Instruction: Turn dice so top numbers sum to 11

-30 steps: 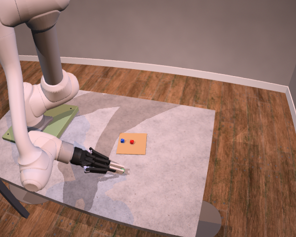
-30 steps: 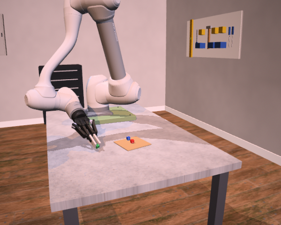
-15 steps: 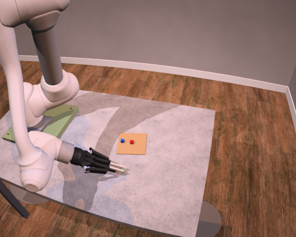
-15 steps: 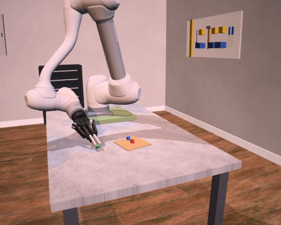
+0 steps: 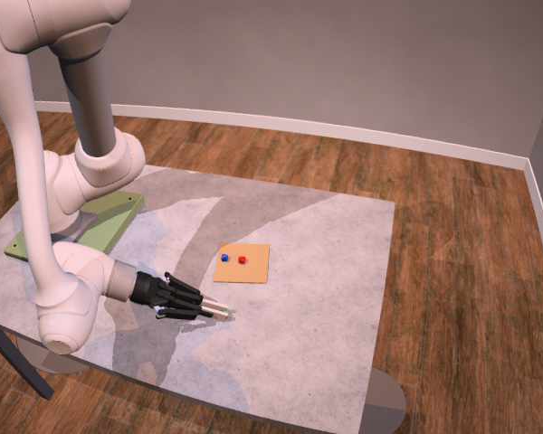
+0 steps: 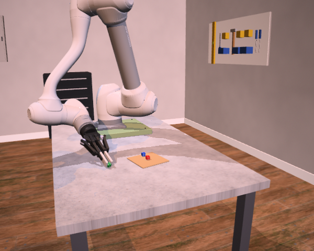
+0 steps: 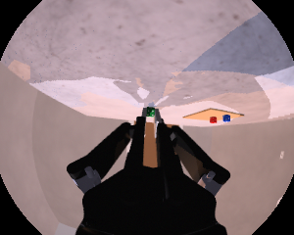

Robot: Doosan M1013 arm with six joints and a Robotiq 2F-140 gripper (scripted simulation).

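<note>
Now: the green die 2 cm below my hand, 2 cm ahead of it and 1 cm to the left of it. The rest, counted from my hand: red die 19 cm to the left, 2 cm below, 1 cm behind; orange mat 19 cm to the left, 3 cm below, 1 cm behind; blue die 18 cm to the left, 5 cm behind, 2 cm below.
</note>
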